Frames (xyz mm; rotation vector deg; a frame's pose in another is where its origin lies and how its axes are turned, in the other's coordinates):
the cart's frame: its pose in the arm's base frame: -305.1 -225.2 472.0 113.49 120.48 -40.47
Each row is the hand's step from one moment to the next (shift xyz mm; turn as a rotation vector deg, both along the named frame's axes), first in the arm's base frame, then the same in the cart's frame.
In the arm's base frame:
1: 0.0 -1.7 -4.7 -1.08 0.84 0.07
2: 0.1 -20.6 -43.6 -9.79 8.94 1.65
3: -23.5 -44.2 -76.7 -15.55 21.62 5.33
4: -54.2 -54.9 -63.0 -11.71 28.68 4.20
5: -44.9 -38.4 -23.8 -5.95 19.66 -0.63
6: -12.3 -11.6 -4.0 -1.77 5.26 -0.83
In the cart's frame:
1: 0.5 1.0 4.9 0.84 -1.06 -0.22
2: 0.4 9.6 47.2 8.32 -9.85 -3.50
3: -4.0 -6.2 91.3 18.69 -16.20 -11.22
4: -16.3 -39.2 90.1 25.10 -12.15 -14.13
5: -19.4 -38.7 46.7 18.51 -5.52 -7.03
6: -7.4 -11.2 11.1 5.26 -1.50 -1.27

